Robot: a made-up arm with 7 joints. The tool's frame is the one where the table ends. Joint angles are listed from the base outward.
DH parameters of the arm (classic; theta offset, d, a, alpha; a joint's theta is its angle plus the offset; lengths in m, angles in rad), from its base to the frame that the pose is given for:
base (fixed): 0 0 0 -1.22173
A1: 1.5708 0 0 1.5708
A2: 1.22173 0 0 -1.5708
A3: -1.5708 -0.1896 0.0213 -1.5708
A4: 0 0 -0.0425 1.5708
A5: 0 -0.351 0 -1.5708
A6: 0 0 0 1.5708
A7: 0 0 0 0
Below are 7 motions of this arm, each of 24 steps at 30 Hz.
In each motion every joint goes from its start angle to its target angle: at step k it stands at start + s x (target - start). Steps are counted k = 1, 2, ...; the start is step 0. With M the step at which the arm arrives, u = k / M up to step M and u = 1 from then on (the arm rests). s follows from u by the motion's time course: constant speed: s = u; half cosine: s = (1 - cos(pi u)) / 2; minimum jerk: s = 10 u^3 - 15 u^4 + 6 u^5.
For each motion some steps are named. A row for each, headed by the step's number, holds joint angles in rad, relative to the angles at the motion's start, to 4 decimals.
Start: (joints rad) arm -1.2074 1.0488 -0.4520 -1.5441 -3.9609 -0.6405 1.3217
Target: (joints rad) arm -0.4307 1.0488 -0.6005 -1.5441 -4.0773 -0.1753 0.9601
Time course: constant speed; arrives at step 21
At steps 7, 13, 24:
7: 0.2589 0.0000 -0.0495 0.0000 -0.0388 0.1551 -0.1205
13: 0.4808 0.0000 -0.0919 0.0000 -0.0721 0.2880 -0.2238
24: 0.7767 0.0000 -0.1485 0.0000 -0.1164 0.4652 -0.3616

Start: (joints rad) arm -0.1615 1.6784 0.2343 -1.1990 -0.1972 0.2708 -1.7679
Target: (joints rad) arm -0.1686 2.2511 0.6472 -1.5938 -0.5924 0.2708 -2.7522
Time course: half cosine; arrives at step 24
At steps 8, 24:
8: -0.0018 0.1432 0.1032 -0.0987 -0.0988 0.0000 -0.2461
24: -0.0071 0.5727 0.4129 -0.3948 -0.3952 0.0000 -0.9843

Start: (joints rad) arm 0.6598 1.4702 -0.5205 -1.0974 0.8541 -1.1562 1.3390
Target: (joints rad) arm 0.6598 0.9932 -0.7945 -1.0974 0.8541 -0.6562 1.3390
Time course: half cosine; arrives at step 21
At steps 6, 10, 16, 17, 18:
6: 0.0000 -0.0898 -0.0516 0.0000 0.0000 0.0941 0.0000
10: 0.0000 -0.2207 -0.1268 0.0000 0.0000 0.2313 0.0000
16: 0.0000 -0.4133 -0.2374 0.0000 0.0000 0.4333 0.0000
17: 0.0000 -0.4356 -0.2502 0.0000 0.0000 0.4566 0.0000
18: 0.0000 -0.4534 -0.2604 0.0000 0.0000 0.4752 0.0000

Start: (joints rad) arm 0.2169 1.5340 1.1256 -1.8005 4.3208 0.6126 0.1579
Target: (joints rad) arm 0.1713 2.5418 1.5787 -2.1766 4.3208 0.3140 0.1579
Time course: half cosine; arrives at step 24
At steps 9, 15, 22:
9: -0.0141 0.3111 0.1399 -0.1161 0.0000 -0.0922 0.0000
15: -0.0315 0.6967 0.3132 -0.2600 0.0000 -0.2064 0.0000
22: -0.0448 0.9906 0.4454 -0.3697 0.0000 -0.2935 0.0000

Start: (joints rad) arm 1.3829 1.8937 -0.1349 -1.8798 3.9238 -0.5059 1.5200
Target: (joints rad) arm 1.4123 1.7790 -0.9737 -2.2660 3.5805 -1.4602 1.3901
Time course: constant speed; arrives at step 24
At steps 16, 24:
16: 0.0196 -0.0765 -0.5592 -0.2575 -0.2289 -0.6362 -0.0866
24: 0.0294 -0.1147 -0.8388 -0.3862 -0.3433 -0.9543 -0.1299

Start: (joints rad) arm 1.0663 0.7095 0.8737 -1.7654 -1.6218 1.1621 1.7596
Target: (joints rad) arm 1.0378 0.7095 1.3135 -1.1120 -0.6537 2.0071 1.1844
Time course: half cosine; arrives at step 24
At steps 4, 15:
4: -0.0019 0.0000 0.0295 0.0438 0.0649 0.0566 -0.0385
15: -0.0197 0.0000 0.3041 0.4517 0.6693 0.5842 -0.3977

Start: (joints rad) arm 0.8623 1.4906 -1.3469 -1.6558 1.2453 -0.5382 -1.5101
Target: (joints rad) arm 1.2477 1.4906 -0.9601 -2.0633 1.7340 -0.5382 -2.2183
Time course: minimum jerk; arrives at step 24
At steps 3, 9, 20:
3: 0.0062 0.0000 0.0062 -0.0065 0.0078 0.0000 -0.0114
9: 0.1061 0.0000 0.1065 -0.1121 0.1345 0.0000 -0.1949
20: 0.3717 0.0000 0.3731 -0.3930 0.4714 0.0000 -0.6831

